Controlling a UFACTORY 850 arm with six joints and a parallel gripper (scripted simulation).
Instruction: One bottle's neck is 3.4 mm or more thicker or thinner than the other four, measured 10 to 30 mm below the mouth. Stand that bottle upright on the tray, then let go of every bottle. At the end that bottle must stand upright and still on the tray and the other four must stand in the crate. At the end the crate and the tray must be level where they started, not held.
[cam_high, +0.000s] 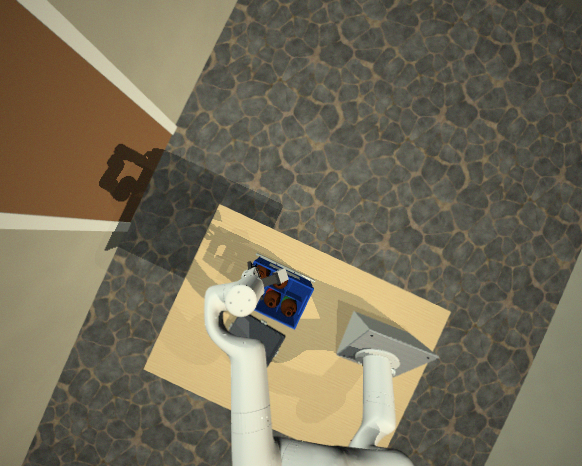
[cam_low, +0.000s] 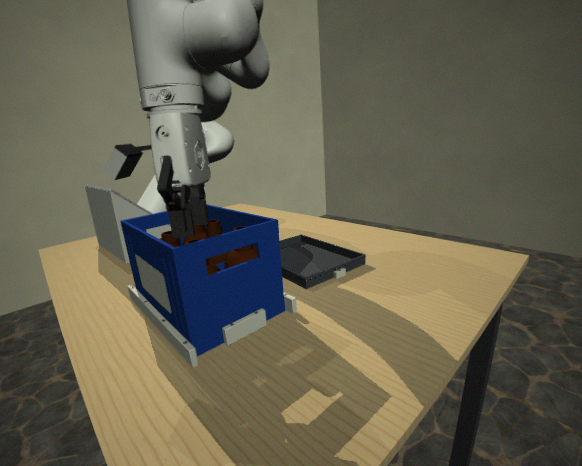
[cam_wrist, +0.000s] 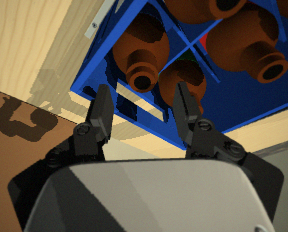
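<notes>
Now: the blue crate 80 mm behind my hand, 60 mm to the left of it and 110 mm below it. Also, from my hand: brown bottle 160 mm behind, 110 mm to the left, 110 mm below; dark tray 50 mm behind, 340 mm to the left, 190 mm below.
</notes>
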